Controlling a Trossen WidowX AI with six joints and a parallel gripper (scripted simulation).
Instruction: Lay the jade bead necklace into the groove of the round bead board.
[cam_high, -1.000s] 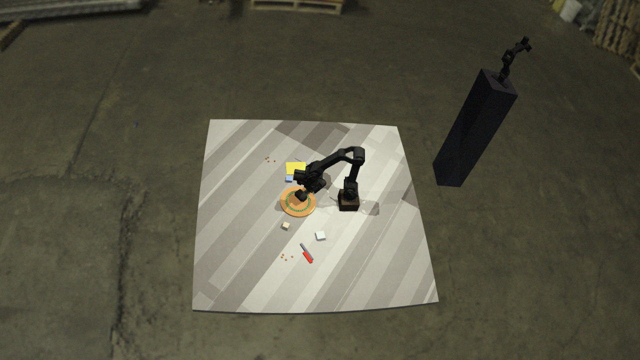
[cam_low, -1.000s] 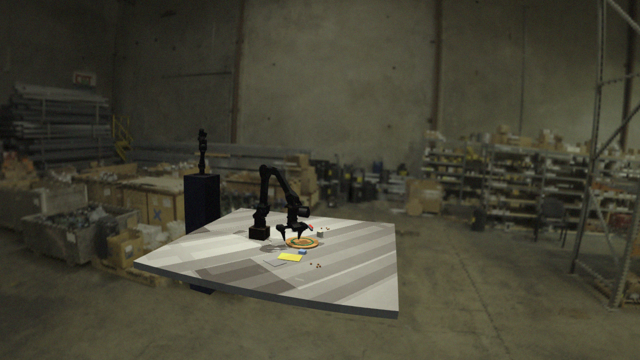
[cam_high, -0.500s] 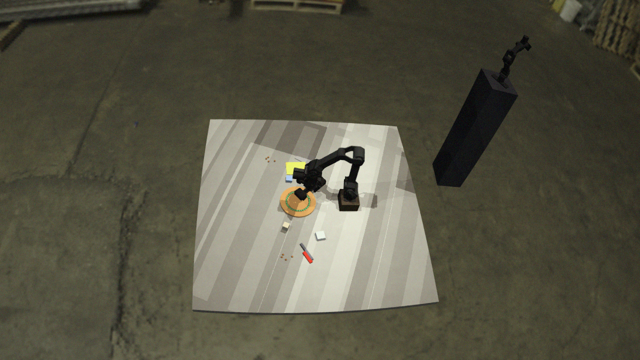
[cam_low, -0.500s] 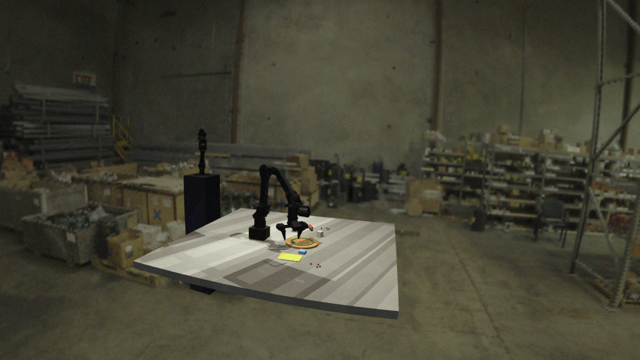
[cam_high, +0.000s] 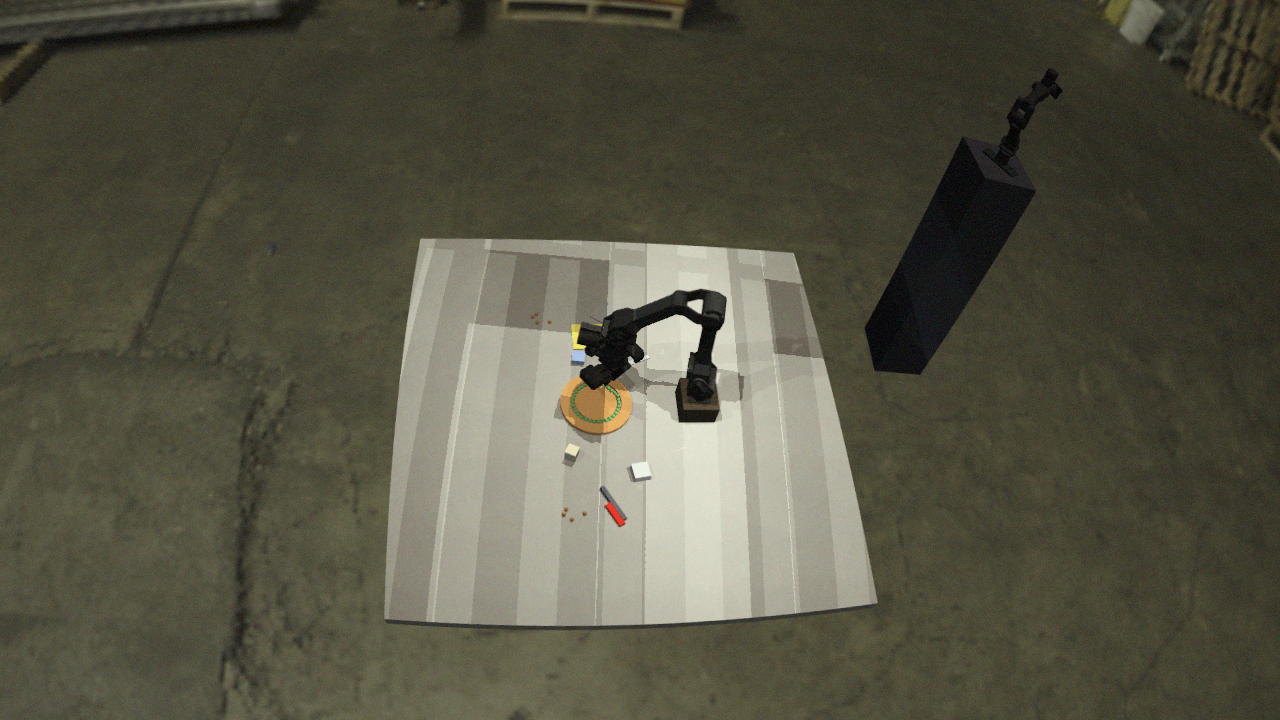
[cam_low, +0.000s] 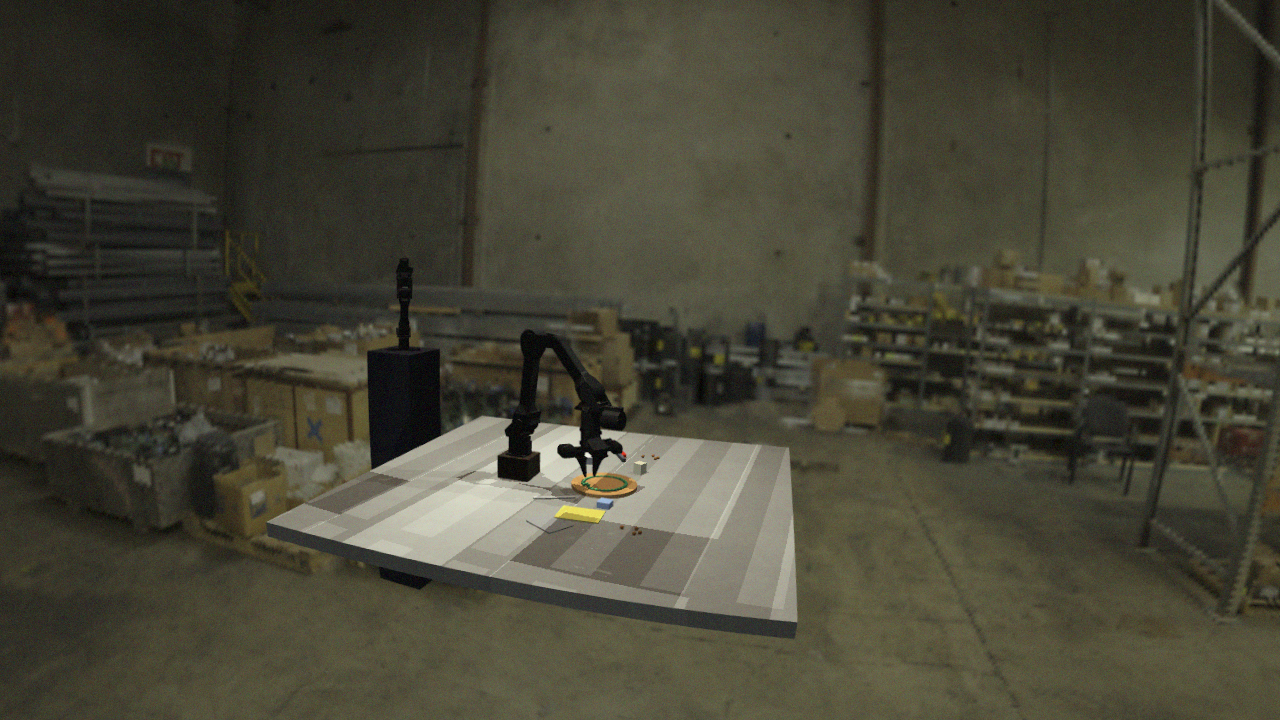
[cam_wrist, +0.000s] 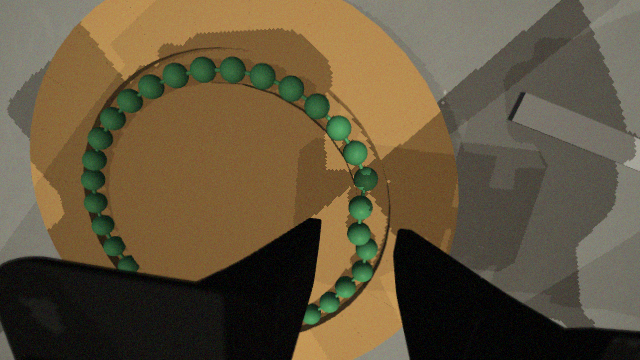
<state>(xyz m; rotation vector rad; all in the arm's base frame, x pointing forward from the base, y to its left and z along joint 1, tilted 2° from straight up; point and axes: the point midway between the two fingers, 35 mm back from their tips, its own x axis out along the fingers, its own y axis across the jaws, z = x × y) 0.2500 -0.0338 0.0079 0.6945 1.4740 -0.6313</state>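
Right now the white strip is 7 cm behind my gripper tip, 10 cm to the right of it and 4 cm below it. Round my gripper tip: yellow pad: 5 cm ahead, 19 cm to the right, 4 cm below; blue block: 9 cm ahead, 10 cm to the right, 4 cm below; cream cube: 9 cm ahead, 22 cm to the left, 3 cm below.
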